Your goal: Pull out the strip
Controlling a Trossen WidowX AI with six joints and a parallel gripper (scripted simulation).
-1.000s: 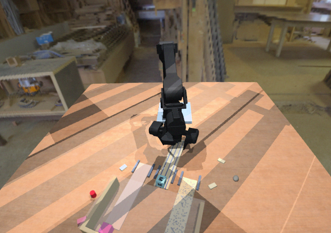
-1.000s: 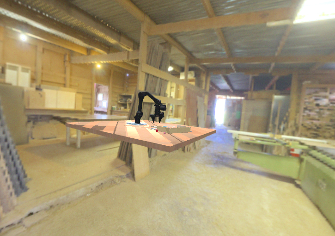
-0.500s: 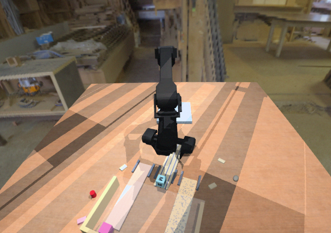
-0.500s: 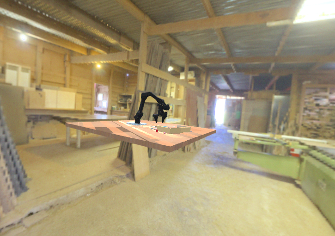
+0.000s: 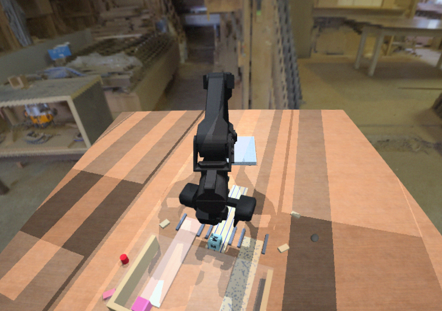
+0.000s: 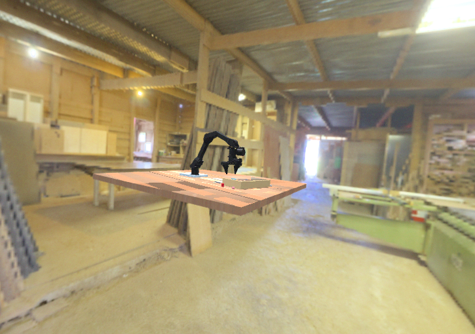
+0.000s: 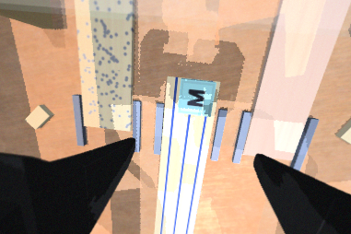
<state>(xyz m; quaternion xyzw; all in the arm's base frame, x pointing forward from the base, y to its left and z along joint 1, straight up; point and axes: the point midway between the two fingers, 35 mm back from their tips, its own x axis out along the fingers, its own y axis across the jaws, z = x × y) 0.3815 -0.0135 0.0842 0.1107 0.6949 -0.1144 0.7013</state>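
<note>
Now: gripper tip 4 cm above the cube, 3 cm short of it and 1 cm to the left of it. The rest, counted from my gripper tip: striped strip 7 cm behind, 6 cm below, 3 cm to the left.
</note>
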